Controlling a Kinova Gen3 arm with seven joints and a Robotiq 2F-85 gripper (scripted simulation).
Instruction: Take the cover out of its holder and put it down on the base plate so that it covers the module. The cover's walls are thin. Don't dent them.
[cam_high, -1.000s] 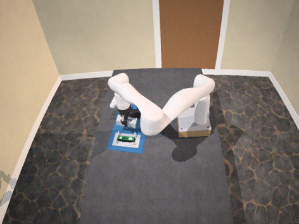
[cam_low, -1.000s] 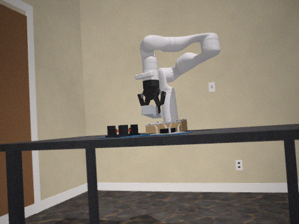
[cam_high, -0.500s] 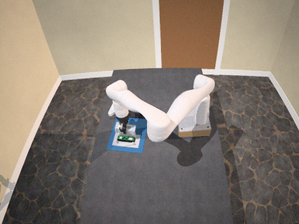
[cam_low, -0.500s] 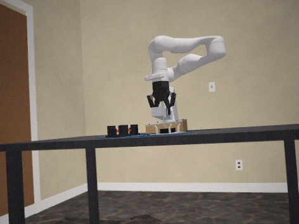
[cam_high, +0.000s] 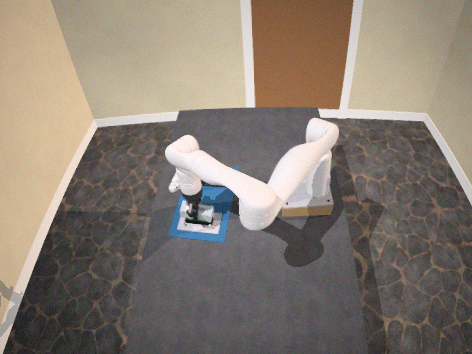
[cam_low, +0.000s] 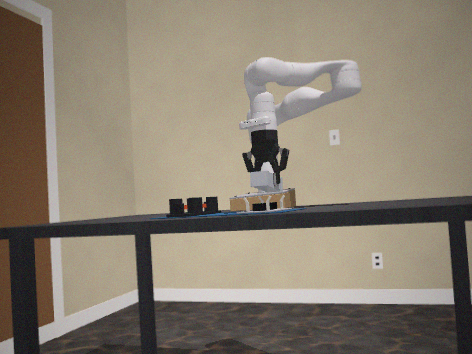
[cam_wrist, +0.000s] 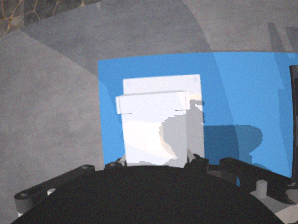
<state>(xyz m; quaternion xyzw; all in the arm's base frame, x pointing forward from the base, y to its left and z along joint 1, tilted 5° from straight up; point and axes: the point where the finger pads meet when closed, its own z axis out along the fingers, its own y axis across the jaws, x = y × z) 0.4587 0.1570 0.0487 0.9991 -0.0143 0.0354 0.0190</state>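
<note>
Now: hand right at the white cover.
</note>
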